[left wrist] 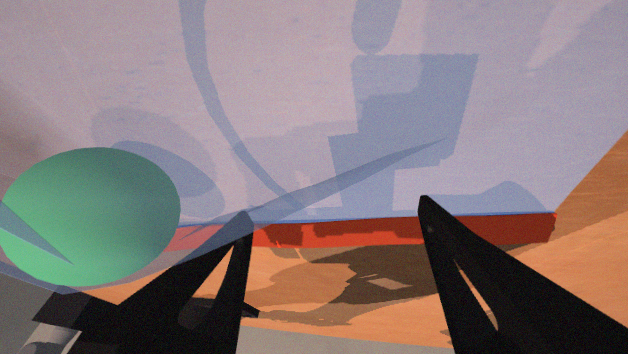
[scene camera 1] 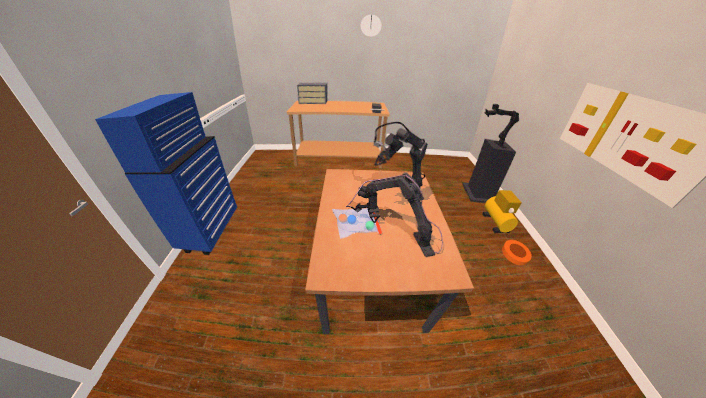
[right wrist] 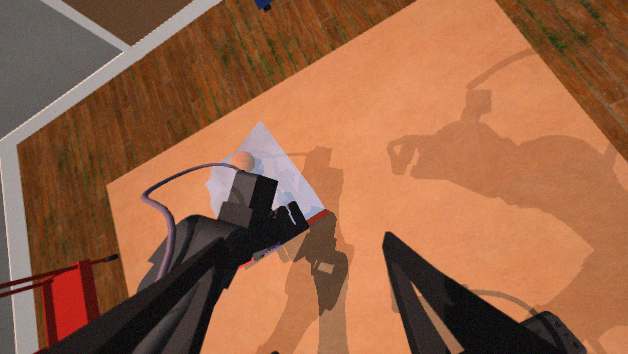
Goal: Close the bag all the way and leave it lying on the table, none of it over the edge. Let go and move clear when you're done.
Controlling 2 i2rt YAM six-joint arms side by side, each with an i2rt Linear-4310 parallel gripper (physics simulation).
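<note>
The pale translucent bag [scene camera 1: 348, 230] [left wrist: 280, 90] [right wrist: 272, 142] lies on the table [scene camera 1: 380, 270] [right wrist: 425, 75], within its edges. Inside are an orange ball [scene camera 1: 343, 218] [right wrist: 243, 161], a blue ball [scene camera 1: 352, 219] and a green ball [scene camera 1: 370, 225] [left wrist: 92, 215]. A red strip [scene camera 1: 378, 228] [left wrist: 350, 236] [right wrist: 318, 218] runs along the mouth, with a thin blue edge beside it; whether they are joined is unclear. My left gripper [scene camera 1: 374, 218] [left wrist: 328, 210] is open over the mouth, its fingertips at the strip in its wrist view. My right gripper [scene camera 1: 378, 163] is open, high and away from the bag.
The left arm reaches across the table beside the bag and covers part of it in the right wrist view. A blue tool cabinet [scene camera 1: 192, 170] stands left, a wooden shelf [scene camera 1: 340, 107] at the back. A red frame [right wrist: 67, 302] shows beyond the table in the right wrist view.
</note>
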